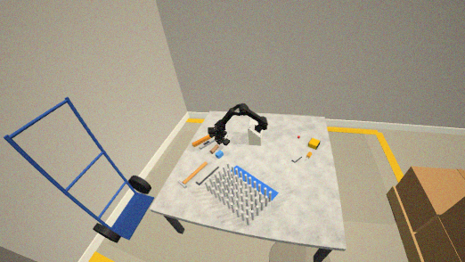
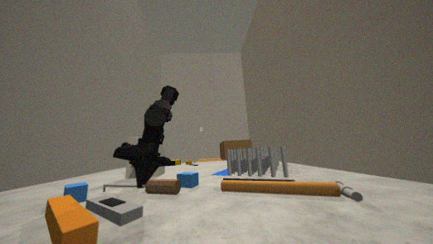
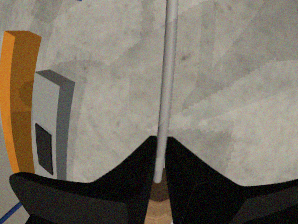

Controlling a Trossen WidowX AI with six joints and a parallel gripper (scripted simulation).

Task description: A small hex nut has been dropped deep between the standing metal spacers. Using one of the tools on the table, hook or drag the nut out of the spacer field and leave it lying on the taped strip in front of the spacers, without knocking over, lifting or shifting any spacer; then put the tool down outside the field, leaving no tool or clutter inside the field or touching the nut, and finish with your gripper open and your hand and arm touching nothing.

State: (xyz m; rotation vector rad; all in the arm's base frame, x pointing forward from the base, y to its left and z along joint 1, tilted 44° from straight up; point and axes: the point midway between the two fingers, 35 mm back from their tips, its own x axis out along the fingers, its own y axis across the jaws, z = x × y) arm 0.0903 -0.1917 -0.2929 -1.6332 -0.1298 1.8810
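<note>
The grey block is 12 cm to the right of my gripper tip and 1 cm behind it. The rest, counted from my gripper tip: brown-handled pick: 3 cm behind, 1 cm to the left; orange bar: 17 cm to the right, 5 cm behind; blue taped strip: 38 cm ahead, 34 cm to the left, 1 cm below.
</note>
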